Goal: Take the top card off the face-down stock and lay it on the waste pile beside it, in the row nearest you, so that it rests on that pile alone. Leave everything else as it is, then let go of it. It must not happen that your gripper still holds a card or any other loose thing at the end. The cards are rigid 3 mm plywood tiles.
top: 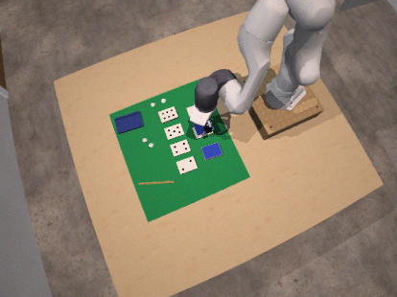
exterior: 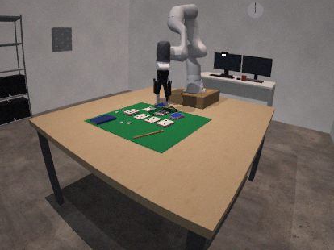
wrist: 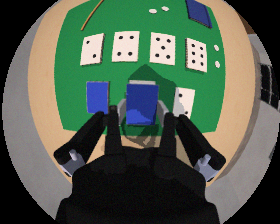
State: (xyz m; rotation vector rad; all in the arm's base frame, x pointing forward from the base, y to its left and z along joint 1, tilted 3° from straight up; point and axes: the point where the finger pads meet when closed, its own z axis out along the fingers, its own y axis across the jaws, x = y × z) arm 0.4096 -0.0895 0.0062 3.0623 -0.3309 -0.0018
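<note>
The face-up card is 11 cm to the right of my hand, 8 cm below it and 3 cm behind it. Round my hand: wooden stick: 34 cm ahead, 10 cm to the left, 8 cm below; green mat: 16 cm ahead, 10 cm below, 1 cm to the right.
</note>
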